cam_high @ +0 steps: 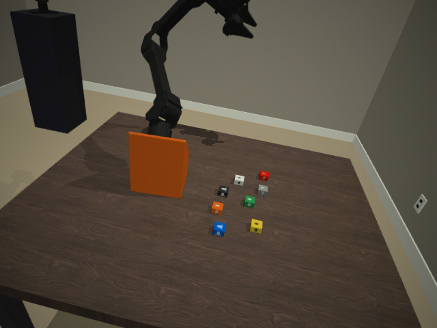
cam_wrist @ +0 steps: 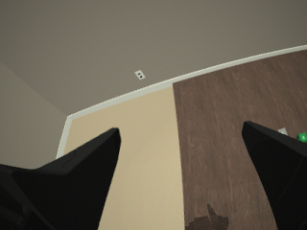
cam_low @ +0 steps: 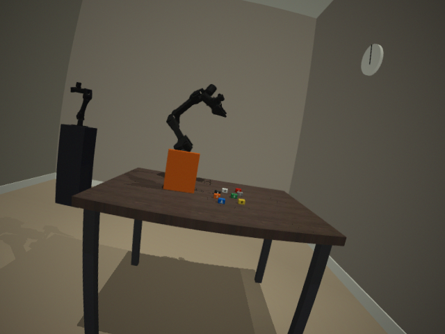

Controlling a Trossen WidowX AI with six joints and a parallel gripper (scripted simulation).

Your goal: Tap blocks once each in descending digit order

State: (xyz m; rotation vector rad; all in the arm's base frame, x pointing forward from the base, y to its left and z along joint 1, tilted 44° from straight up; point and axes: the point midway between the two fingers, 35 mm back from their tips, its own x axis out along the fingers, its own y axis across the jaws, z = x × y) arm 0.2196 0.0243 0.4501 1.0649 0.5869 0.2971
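Right now my gripper tip is 20 mm short of the blue block, 490 mm to the left of it and 450 mm above it. From my gripper tip the other things lie so: white block 50 mm ahead, 240 mm to the right, 450 mm below; then grey block 140 mm ahead, 270 mm to the right, 450 mm below; then red block 140 mm ahead, 180 mm to the right, 450 mm below.
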